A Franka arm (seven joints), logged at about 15 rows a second.
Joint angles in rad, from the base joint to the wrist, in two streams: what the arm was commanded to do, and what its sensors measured. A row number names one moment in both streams.
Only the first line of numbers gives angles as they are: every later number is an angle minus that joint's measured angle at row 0.
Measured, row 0:
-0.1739, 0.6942, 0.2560, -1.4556, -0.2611, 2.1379, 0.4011
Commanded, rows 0 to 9:
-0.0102, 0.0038, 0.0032, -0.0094, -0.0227, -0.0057, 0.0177
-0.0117, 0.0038, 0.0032, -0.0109, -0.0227, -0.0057, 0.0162
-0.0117, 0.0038, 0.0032, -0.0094, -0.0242, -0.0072, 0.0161
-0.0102, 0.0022, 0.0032, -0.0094, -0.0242, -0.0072, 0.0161
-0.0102, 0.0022, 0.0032, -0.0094, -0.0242, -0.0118, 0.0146
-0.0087, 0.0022, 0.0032, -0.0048, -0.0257, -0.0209, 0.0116
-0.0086, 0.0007, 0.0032, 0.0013, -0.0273, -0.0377, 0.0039
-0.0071, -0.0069, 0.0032, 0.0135, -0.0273, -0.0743, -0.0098
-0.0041, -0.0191, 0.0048, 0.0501, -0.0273, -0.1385, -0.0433
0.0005, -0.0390, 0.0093, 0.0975, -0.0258, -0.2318, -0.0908
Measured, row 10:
0.0010, -0.0061, -0.0005, 0.0296, -0.0034, -0.0988, -0.0282
